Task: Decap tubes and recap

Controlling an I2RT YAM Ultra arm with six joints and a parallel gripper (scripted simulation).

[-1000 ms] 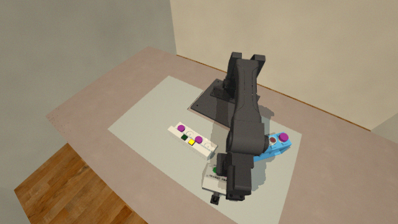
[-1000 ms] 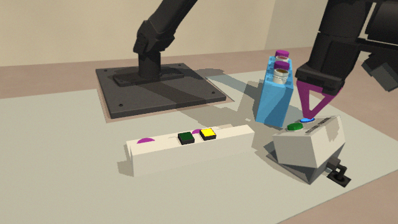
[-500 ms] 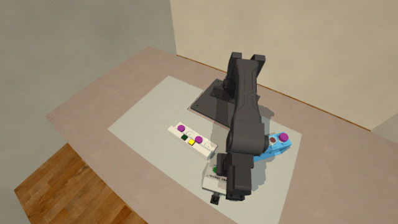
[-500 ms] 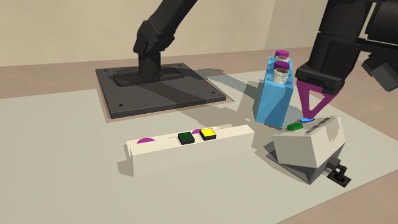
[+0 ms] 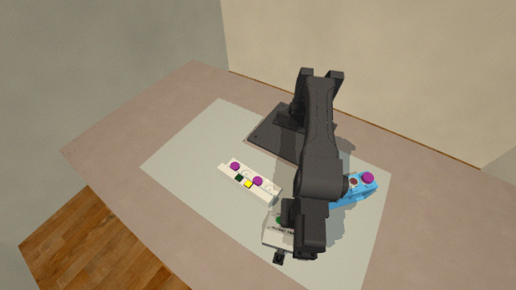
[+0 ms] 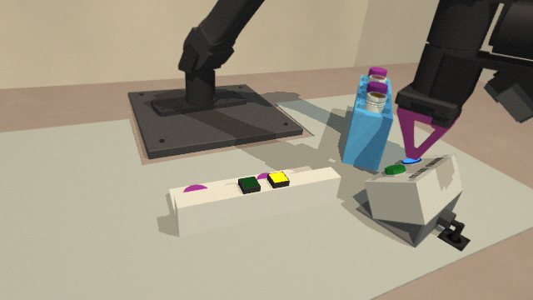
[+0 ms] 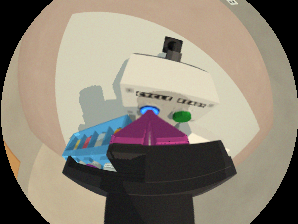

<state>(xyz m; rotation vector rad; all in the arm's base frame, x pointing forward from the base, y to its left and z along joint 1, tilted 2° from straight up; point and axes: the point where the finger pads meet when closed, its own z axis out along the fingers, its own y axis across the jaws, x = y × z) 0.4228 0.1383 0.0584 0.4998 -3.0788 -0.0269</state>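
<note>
Right now my hand is 10 mm above the blue cycle key. From my hand the other things lie so: green ready key (40 mm to the right, 10 mm below, 10 mm ahead).
</note>
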